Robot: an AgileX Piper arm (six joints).
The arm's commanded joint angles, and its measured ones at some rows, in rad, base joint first. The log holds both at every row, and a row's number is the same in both.
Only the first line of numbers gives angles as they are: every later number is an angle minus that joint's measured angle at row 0.
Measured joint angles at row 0:
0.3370, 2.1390, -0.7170, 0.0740, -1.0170, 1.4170
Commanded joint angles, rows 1 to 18:
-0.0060, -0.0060, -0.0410, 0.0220, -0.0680, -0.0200
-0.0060, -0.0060, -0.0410, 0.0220, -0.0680, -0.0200
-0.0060, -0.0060, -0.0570, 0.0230, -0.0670, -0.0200
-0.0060, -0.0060, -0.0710, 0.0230, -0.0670, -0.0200
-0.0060, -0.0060, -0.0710, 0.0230, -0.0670, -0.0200
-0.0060, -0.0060, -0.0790, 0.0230, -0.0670, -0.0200
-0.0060, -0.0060, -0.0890, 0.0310, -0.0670, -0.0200
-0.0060, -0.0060, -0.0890, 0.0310, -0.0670, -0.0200
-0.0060, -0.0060, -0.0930, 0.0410, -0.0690, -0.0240
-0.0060, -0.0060, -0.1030, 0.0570, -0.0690, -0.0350
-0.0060, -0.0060, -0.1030, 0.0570, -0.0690, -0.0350
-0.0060, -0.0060, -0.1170, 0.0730, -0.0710, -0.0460
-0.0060, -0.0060, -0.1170, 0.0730, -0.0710, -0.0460
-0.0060, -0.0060, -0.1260, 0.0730, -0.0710, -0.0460
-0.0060, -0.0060, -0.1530, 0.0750, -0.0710, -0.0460
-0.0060, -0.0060, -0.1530, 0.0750, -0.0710, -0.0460
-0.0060, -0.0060, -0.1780, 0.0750, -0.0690, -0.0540
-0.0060, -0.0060, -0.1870, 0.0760, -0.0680, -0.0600
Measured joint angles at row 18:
0.0070, 0.0050, -0.0810, 0.0530, 0.1290, -0.0300
